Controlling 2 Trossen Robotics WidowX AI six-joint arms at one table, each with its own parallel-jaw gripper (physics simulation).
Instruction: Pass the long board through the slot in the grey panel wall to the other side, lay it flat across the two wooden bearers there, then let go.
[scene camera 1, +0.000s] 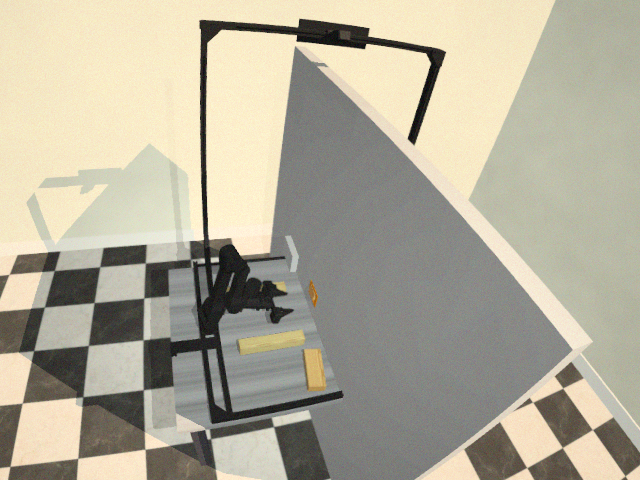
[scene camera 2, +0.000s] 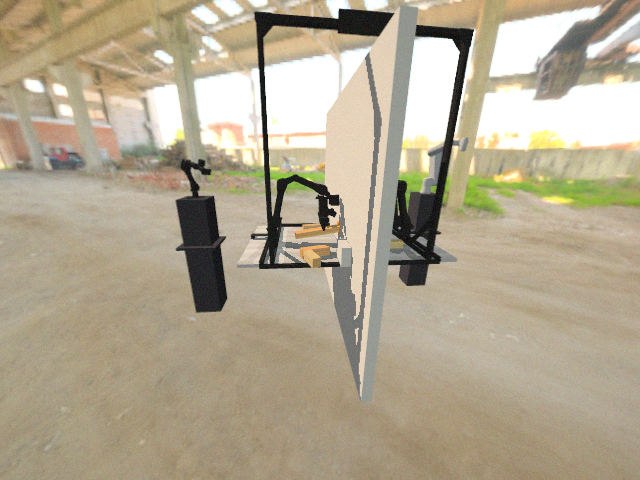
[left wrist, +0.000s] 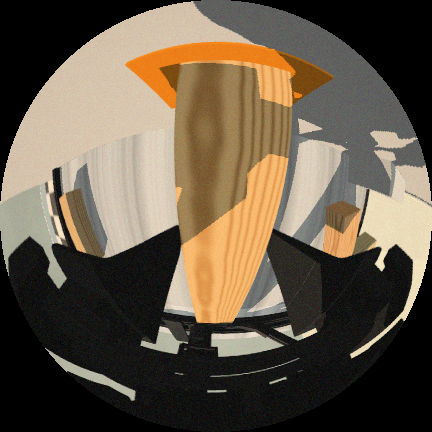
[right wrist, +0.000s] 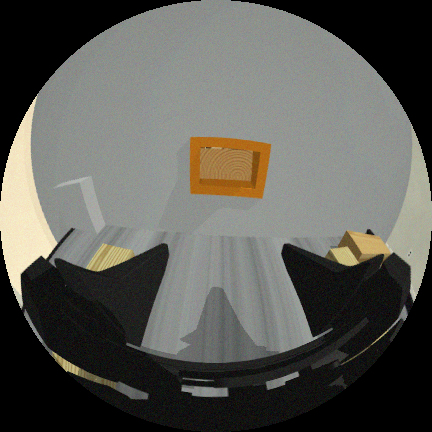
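Pixels of known places: left gripper, fingertip midpoint: (scene camera 2: 323, 229) (left wrist: 224, 232); right gripper, fingertip midpoint: (scene camera 1: 290, 302) (right wrist: 227, 250); left arm's base at its link origin: (left wrist: 200, 327); right arm's base at its link origin: (scene camera 1: 208, 328) (scene camera 2: 404, 236).
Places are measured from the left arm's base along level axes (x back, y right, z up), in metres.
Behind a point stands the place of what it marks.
Observation:
The long board (scene camera 2: 310, 233) @[y 0.069, x -0.246, z 0.052 m] (left wrist: 220, 140) @[y 0.039, x -0.390, z 0.090 m] runs level into the orange-framed slot (left wrist: 220, 51) (right wrist: 195, 165) @[y 0.083, x -0.485, z 0.083 m] of the grey panel wall (scene camera 1: 387, 258) @[y -0.312, x -0.483, z 0.627 m] (scene camera 2: 354, 134) @[y 0.334, x -0.433, z 0.613 m] (right wrist: 300, 100) @[y -0.040, x -0.482, z 0.189 m]. Its end grain shows inside the slot in the right wrist view, not clearly past the frame. My left gripper (scene camera 2: 324, 226) @[y 0.043, x -0.333, z 0.072 m] (left wrist: 224, 232) @[y 0.043, x -0.333, z 0.072 m] is shut on the board from above. My right gripper (scene camera 1: 288, 302) @[y 0.047, x -0.575, z 0.043 m] (right wrist: 227, 250) @[y 0.047, x -0.575, z 0.043 m] is open and empty on the other side, facing the slot. Two pale wooden bearers lie there: one bearer (scene camera 1: 271, 342) @[y -0.120, x -0.691, z 0.024 m] (right wrist: 344, 256) @[y -0.104, x -0.576, z 0.025 m] in plain view, the other bearer (scene camera 1: 280, 286) @[y 0.152, x -0.590, z 0.025 m] (right wrist: 112, 256) @[y 0.152, x -0.583, z 0.025 m] partly hidden by the arm.
An orange-brown block (scene camera 1: 314, 369) @[y -0.263, x -0.561, z 0.019 m] (right wrist: 365, 244) @[y -0.211, x -0.557, z 0.019 m] lies near the wall by one bearer. A pale bracket (scene camera 1: 293, 254) @[y 0.285, x -0.504, z 0.081 m] (scene camera 2: 343, 254) @[y 0.415, x -0.392, z 0.046 m] (right wrist: 92, 202) @[y 0.270, x -0.495, z 0.035 m] stands at the wall. On the left arm's side, blocks (scene camera 2: 311, 257) (left wrist: 341, 231) lie on the table. A black frame (scene camera 1: 203, 129) @[y 0.342, x -0.887, z 0.665 m] (scene camera 2: 265, 129) @[y 0.380, x -0.032, z 0.619 m] surrounds the table.

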